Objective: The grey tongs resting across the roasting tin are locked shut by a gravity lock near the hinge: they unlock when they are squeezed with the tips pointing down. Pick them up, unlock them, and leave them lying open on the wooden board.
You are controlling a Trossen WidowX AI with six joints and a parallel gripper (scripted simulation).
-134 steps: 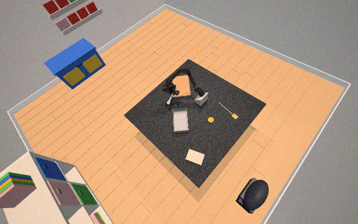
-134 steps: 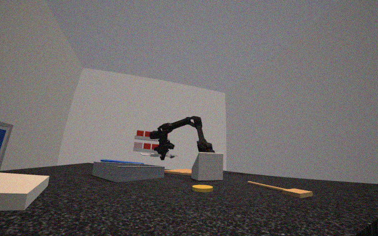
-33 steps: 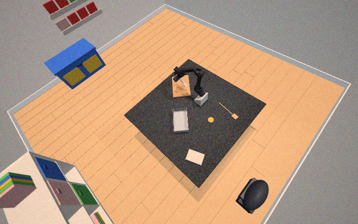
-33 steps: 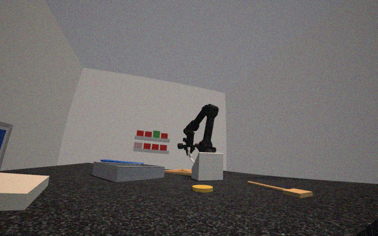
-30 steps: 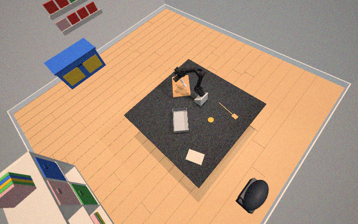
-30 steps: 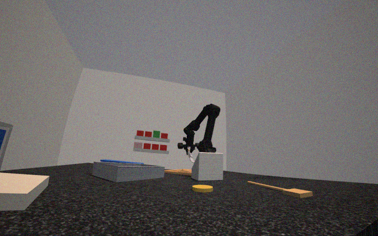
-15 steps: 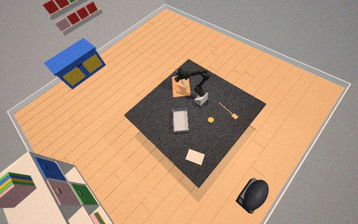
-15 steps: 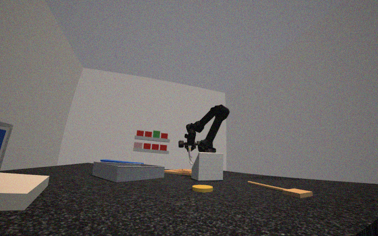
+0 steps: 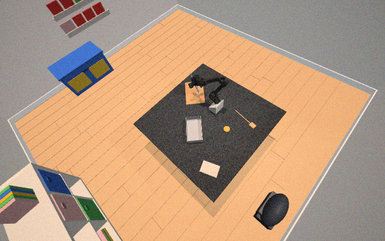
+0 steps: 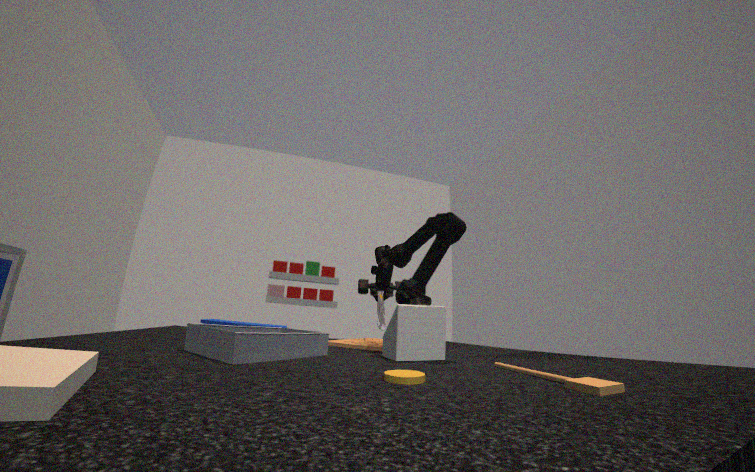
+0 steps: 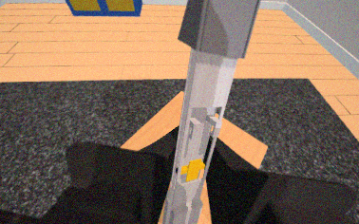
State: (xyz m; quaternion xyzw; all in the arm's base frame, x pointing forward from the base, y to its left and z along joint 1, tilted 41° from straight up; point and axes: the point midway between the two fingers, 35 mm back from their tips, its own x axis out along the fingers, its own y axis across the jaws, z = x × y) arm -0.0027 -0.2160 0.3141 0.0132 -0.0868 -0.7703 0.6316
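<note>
My gripper tip is now 10 mm short of the yellow lock piece, 30 mm to the right of it and 20 mm below it. From my gripper tip the other things lie so: wooden board: 20 mm ahead, 20 mm to the left, 170 mm below; grey roasting tin: 430 mm ahead, 380 mm to the left, 150 mm below; cream slab: 660 mm ahead, 800 mm to the left, 170 mm below.
</note>
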